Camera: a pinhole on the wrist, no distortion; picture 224 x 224 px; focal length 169.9 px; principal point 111.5 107.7 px. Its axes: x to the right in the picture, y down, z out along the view. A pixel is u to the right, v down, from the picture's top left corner.
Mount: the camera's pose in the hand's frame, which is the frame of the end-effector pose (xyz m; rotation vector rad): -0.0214 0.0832 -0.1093 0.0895 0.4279 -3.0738
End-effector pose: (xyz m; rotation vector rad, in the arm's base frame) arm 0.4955 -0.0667 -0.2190 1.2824 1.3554 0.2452
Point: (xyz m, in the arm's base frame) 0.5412 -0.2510 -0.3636
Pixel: 117.8 183.8
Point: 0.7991 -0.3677 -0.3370
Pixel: 117.6 99.8
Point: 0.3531 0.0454 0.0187
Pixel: behind the camera
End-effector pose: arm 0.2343 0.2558 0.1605 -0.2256 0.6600 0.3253
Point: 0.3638 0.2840 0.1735
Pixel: 13.2 148.8
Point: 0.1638 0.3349 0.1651
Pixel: 129.7 28.9
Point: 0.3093 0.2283 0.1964
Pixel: 64.9 184.4
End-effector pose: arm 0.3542 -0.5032 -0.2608 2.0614 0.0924 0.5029
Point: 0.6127 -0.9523 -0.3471
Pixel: 66.9 47.2
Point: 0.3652 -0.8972 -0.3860
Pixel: 141.0 52.5
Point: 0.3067 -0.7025 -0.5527
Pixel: 169.7 146.4
